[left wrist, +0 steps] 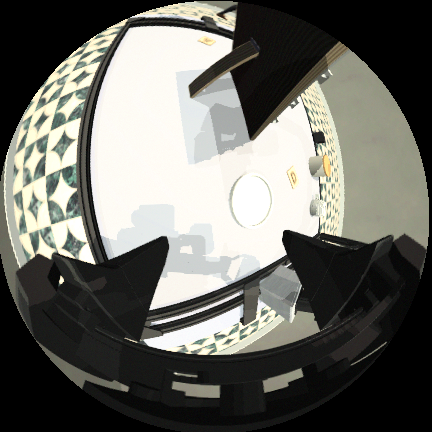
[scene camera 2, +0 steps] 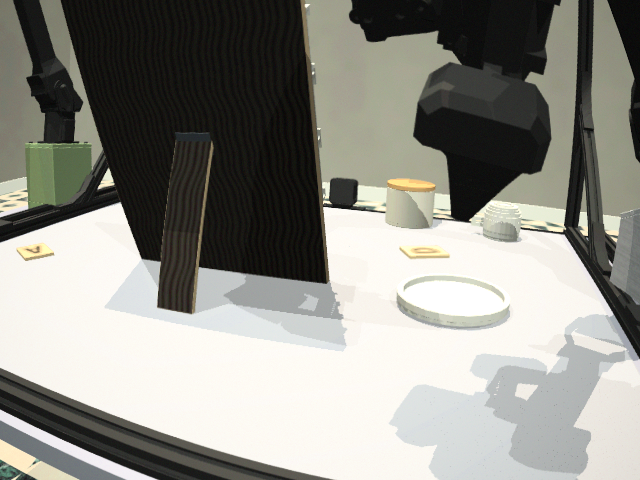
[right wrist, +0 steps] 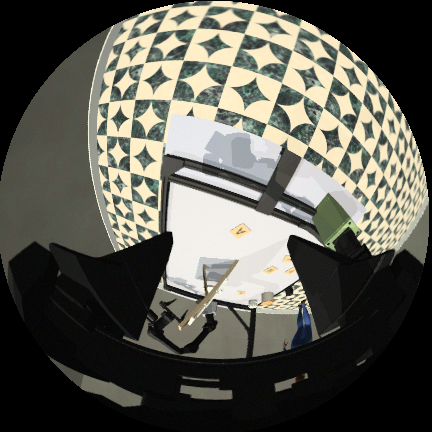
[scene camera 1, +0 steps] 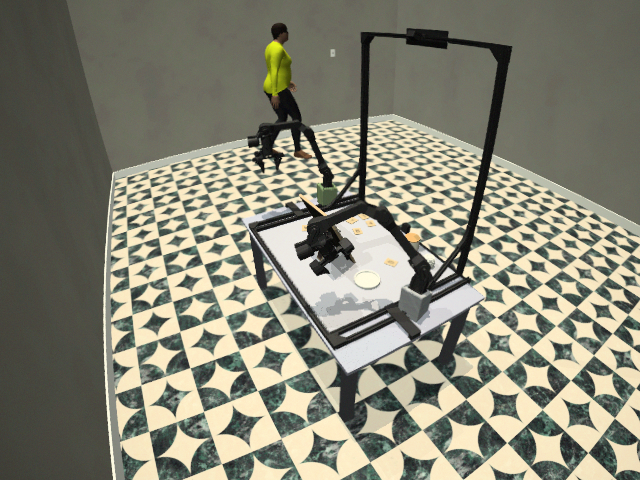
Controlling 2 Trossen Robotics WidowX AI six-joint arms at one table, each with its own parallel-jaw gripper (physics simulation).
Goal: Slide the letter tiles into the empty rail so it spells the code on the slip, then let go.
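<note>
A lidded jar point(scene camera 2: 409, 203) is here, and so is a dark upright board point(scene camera 2: 204, 137). I see my left gripper point(scene camera 2: 468, 176) point(left wrist: 226, 239), which is open and holds nothing. Open too, and holding nothing, is my right gripper point(right wrist: 232, 239).
</note>
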